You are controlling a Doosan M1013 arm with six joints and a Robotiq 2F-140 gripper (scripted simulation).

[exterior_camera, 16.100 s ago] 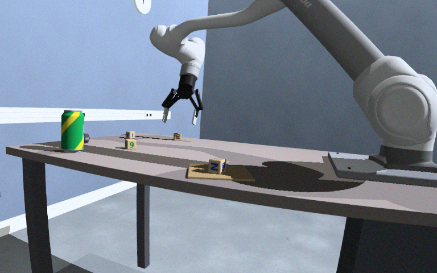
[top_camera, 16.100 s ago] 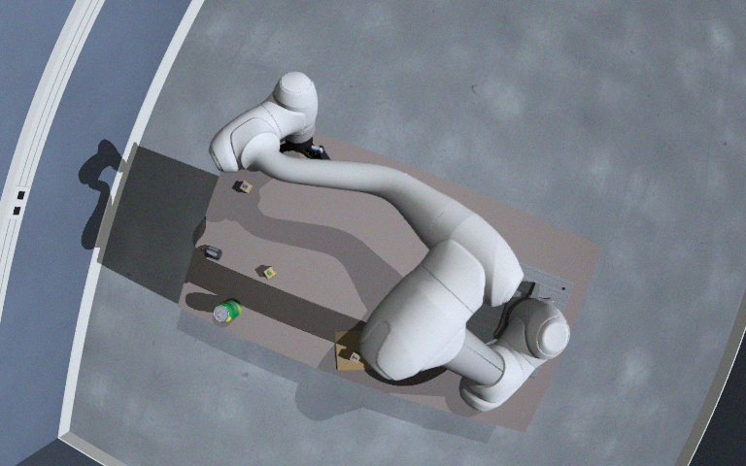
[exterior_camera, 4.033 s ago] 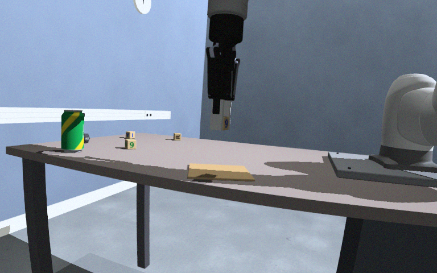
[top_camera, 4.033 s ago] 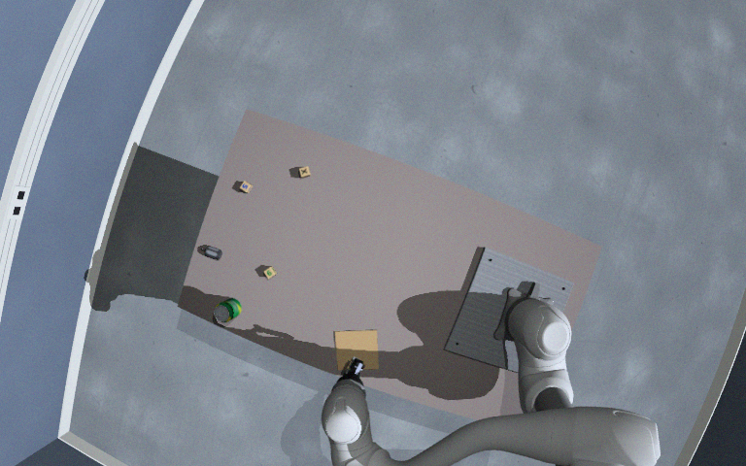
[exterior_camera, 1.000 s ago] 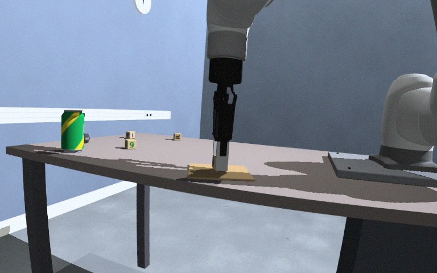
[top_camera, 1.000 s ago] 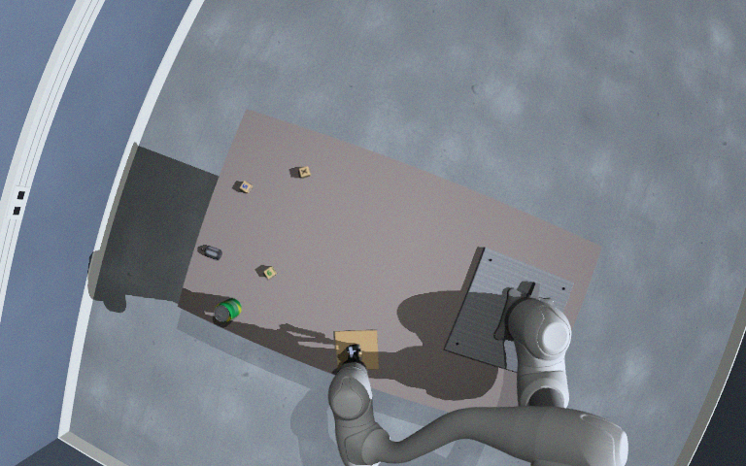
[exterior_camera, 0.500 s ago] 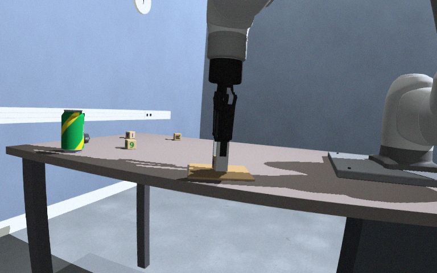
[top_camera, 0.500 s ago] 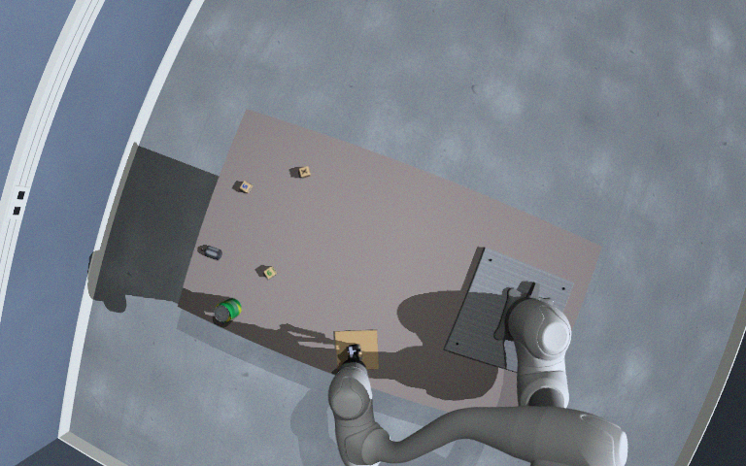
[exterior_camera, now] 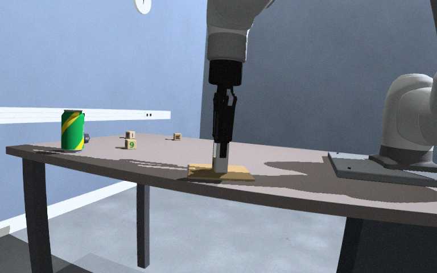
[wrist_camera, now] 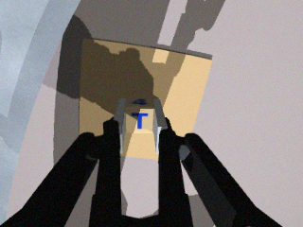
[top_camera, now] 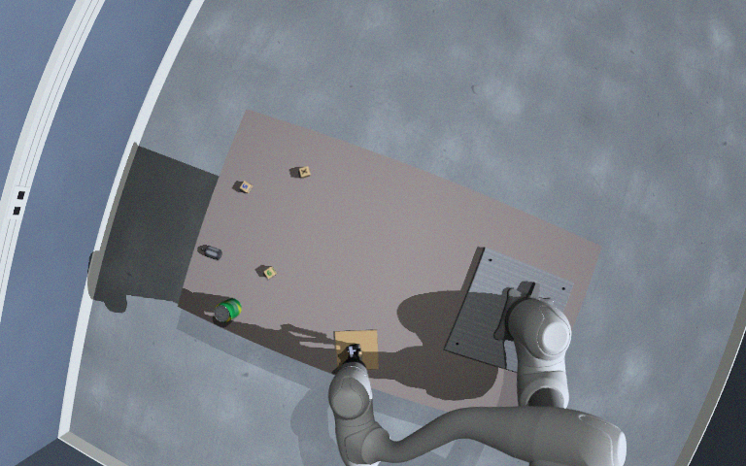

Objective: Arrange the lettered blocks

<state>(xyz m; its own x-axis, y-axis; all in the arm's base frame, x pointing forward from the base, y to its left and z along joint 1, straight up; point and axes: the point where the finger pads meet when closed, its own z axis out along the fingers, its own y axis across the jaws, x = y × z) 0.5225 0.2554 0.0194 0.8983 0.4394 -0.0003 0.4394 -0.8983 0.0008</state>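
Right now my hand is 20 mm above the wooden block. Also, from my hand: yellow can (450 mm ahead, 10 mm to the right, 20 mm above); then tan mat (40 mm below); then small dark object (580 mm ahead, 180 mm to the right, 20 mm below).
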